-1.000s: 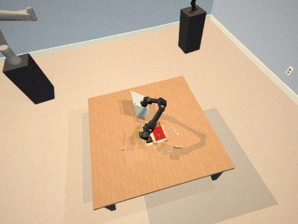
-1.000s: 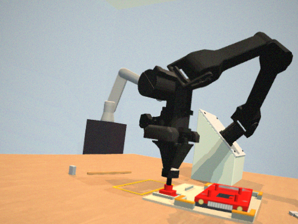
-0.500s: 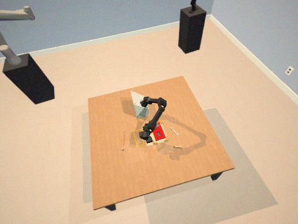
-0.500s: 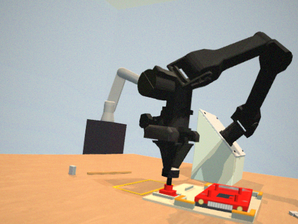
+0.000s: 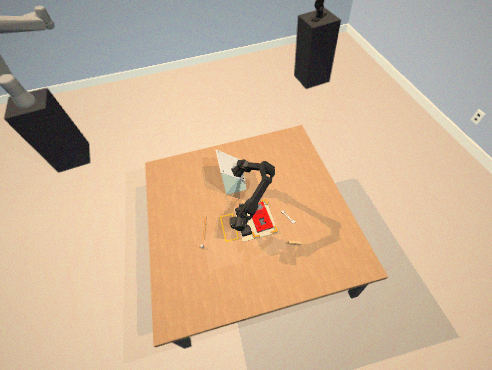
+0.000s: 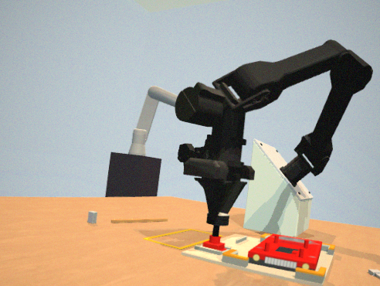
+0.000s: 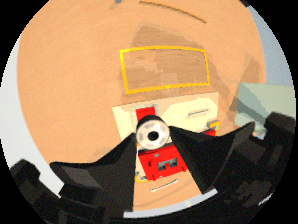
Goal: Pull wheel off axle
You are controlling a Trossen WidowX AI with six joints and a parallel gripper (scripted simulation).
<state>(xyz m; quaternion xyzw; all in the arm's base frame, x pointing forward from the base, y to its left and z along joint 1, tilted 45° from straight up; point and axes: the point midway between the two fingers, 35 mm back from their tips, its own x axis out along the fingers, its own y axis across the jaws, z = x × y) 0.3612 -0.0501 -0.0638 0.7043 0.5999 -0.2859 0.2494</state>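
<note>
The pale plate lies 100 mm to the left of my gripper tip, 50 mm below it and 50 mm behind it. From my gripper tip the other things lie so: thin wooden stick 230 mm to the right, 130 mm behind, 60 mm below; then black wheel right at my gripper tip.
</note>
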